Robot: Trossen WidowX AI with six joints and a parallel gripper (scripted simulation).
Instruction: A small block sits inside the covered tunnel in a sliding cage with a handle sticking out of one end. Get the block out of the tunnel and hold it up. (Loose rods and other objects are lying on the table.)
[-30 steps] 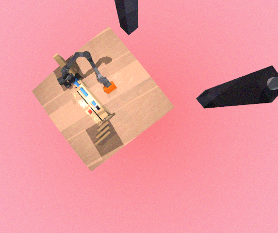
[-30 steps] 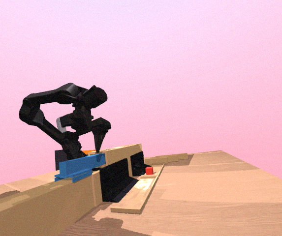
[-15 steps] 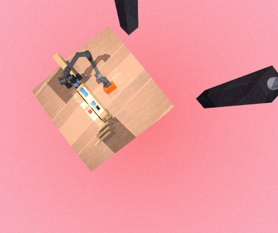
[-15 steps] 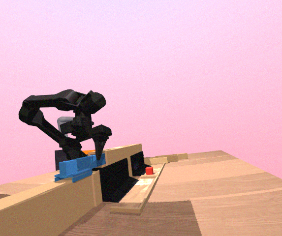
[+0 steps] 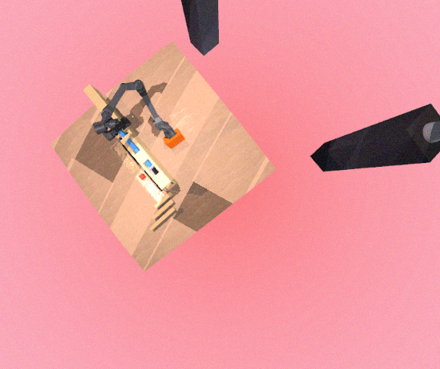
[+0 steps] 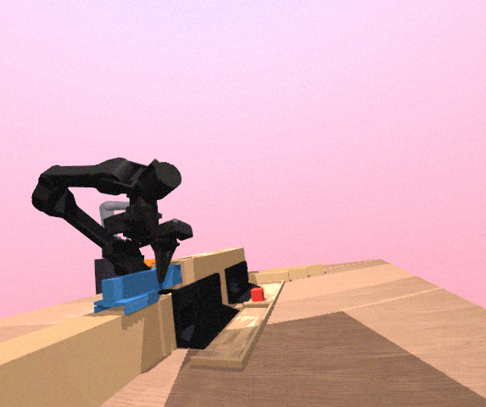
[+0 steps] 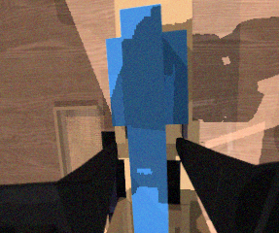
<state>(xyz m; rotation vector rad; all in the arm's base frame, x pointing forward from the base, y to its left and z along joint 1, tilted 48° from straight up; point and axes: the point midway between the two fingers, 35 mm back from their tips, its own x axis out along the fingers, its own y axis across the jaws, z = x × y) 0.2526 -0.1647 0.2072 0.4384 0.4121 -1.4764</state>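
Right now the tan covered tunnel is 5 cm to the left of my gripper tip, 5 cm below it and 2 cm ahead of it. From my gripper tip the other things lie so: red block: 31 cm to the left, 12 cm ahead, 10 cm below.
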